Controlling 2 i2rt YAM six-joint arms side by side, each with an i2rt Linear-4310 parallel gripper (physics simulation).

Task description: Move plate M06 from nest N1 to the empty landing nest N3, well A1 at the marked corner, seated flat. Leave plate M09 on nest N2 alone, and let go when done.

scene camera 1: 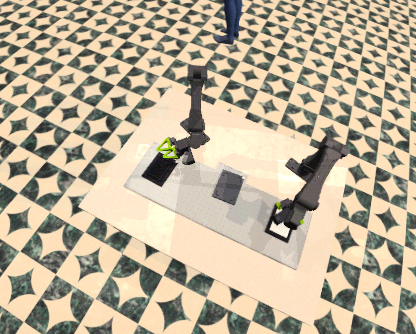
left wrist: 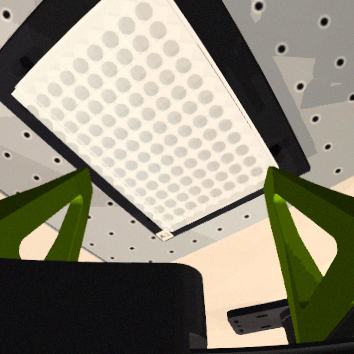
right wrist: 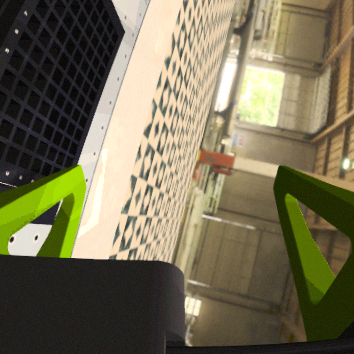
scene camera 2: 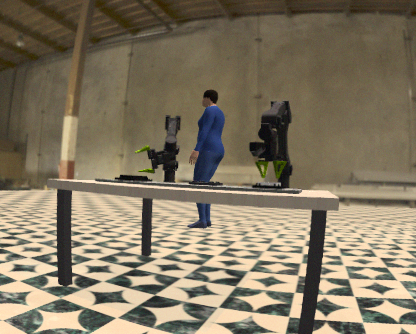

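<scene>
A white many-well plate [scene camera 1: 279, 230] [scene camera 2: 268, 184] [left wrist: 145, 115] sits in a black-rimmed nest [left wrist: 250, 75] at the right of scene camera 1. An A1 label [left wrist: 164, 234] marks the nest's near corner in the left wrist view. My left gripper [scene camera 1: 290, 214] [scene camera 2: 270, 178] [left wrist: 177, 177] is open and points down just above this plate, holding nothing. A black gridded plate [scene camera 1: 160, 167] [scene camera 2: 133, 177] [right wrist: 55, 85] lies at the left. A flat dark nest [scene camera 1: 228, 187] [scene camera 2: 205, 183] in the middle carries no plate. My right gripper [scene camera 1: 161, 152] [scene camera 2: 138, 161] [right wrist: 179, 175] is open, empty and sideways above the black plate's back edge. No M or N names are readable.
The nests stand on a grey perforated board [scene camera 1: 200, 207] on a pale table [scene camera 1: 130, 215] [scene camera 2: 230, 197]. A person in blue [scene camera 1: 232, 20] [scene camera 2: 210, 135] stands behind the table. The left arm partly covers the white plate in scene camera 1.
</scene>
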